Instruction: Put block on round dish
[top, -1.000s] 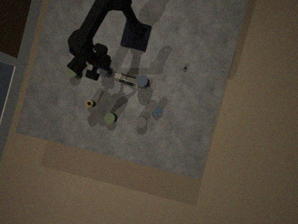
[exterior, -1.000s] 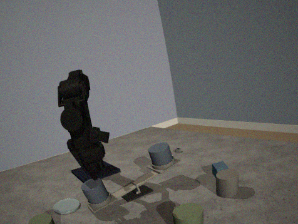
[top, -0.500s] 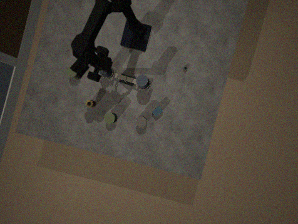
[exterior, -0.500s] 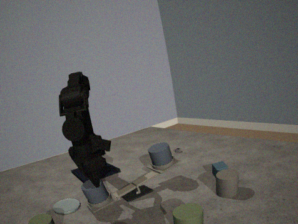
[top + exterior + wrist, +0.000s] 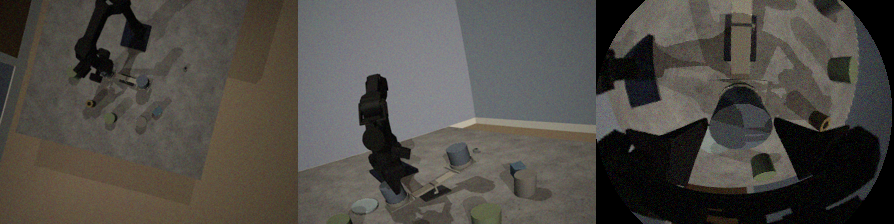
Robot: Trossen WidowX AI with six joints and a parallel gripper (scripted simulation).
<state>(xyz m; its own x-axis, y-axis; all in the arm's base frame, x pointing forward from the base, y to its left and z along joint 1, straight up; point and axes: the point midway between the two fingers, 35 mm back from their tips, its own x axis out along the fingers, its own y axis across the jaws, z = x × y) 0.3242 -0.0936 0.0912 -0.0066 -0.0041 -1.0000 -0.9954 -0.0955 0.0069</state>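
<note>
The small grey block is 30 mm below my gripper tip. Round my gripper tip: balance: 10 mm behind, 140 mm to the left, 50 mm below; pale round dish: 70 mm behind, 110 mm to the right, 70 mm below; yellow ring: 230 mm ahead, 10 mm to the right, 50 mm below.
</note>
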